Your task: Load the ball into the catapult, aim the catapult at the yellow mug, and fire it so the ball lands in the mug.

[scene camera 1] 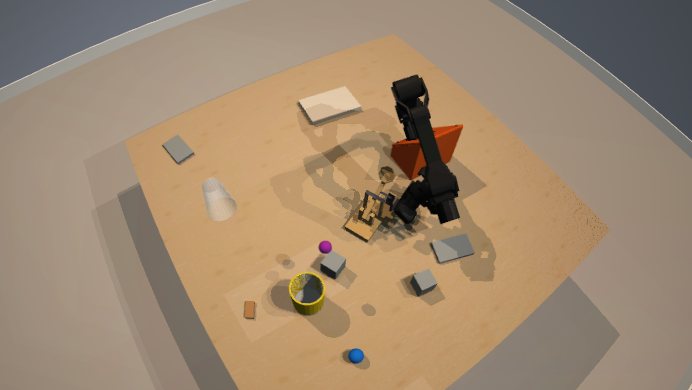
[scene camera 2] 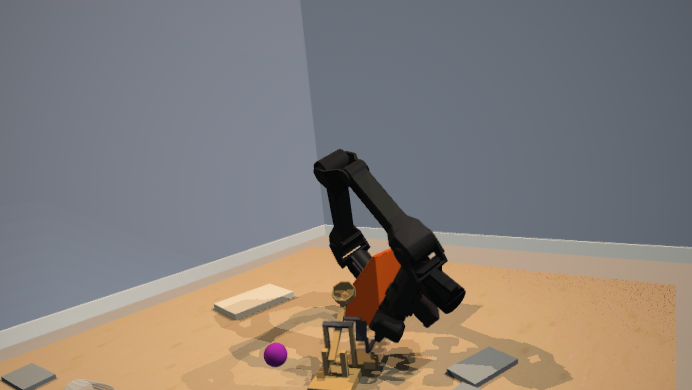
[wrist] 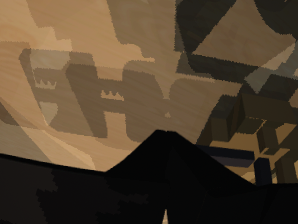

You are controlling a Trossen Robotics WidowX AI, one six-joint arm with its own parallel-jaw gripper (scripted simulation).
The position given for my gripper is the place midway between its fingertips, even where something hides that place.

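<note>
Shut and holding nothing, my gripper (scene camera 2: 376,340) appears in scene camera 1 as well, where I see my gripper (scene camera 1: 400,200), and the wrist view also shows my gripper (wrist: 163,140). There is a white slab (scene camera 2: 240,306), and scene camera 1 also shows the white slab (scene camera 1: 337,102). The wrist view does not show the white slab, hidden by my gripper. I also see a wooden catapult (scene camera 1: 367,219) and a clear cup (scene camera 1: 220,204). In the wrist view the clear cup is out of frame.
</note>
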